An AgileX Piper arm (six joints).
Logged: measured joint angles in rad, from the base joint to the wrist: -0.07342 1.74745 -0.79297 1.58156 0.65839 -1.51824; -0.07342 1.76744 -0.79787 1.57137 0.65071 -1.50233; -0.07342 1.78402 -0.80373 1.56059 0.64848 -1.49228; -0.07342 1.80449 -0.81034 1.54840 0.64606 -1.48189; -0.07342 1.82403 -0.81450 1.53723 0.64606 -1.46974; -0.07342 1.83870 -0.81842 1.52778 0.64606 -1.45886; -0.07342 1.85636 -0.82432 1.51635 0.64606 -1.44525; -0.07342 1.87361 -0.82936 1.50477 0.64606 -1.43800; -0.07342 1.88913 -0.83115 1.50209 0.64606 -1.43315; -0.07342 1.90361 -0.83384 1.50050 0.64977 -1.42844; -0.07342 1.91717 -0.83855 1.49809 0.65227 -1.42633
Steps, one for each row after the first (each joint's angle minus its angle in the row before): 0.00000 0.01999 -0.00490 -0.01019 -0.00768 0.01591; 0.00000 0.01658 -0.00586 -0.01078 -0.00223 0.01005; 0.00000 0.02047 -0.00661 -0.01219 -0.00242 0.01039; 0.00000 0.01954 -0.00416 -0.01117 0.00000 0.01215; 0.00000 0.01467 -0.00392 -0.00945 0.00000 0.01088; 0.00000 0.01766 -0.00590 -0.01143 0.00000 0.01361; 0.00000 0.01725 -0.00504 -0.01158 0.00000 0.00725; 0.00000 0.01552 -0.00179 -0.00268 0.00000 0.00485; 0.00000 0.01448 -0.00269 -0.00159 0.00371 0.00471; 0.00000 0.01356 -0.00471 -0.00241 0.00250 0.00211
